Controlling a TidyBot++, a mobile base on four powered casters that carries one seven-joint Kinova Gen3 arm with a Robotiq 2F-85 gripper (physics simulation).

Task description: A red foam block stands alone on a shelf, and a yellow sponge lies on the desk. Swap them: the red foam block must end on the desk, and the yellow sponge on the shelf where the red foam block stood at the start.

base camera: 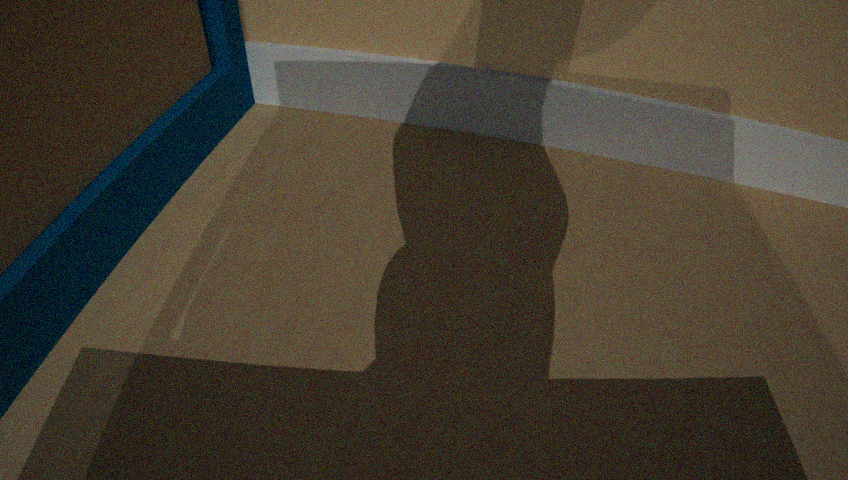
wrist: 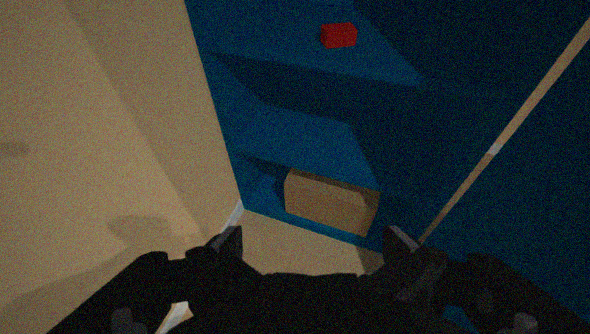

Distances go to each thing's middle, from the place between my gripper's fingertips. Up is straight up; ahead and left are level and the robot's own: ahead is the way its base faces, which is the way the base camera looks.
Scene:
Now: the red foam block [wrist: 336,35] 730 mm to the right of my hand, 170 mm below it and 10 mm ahead of it.

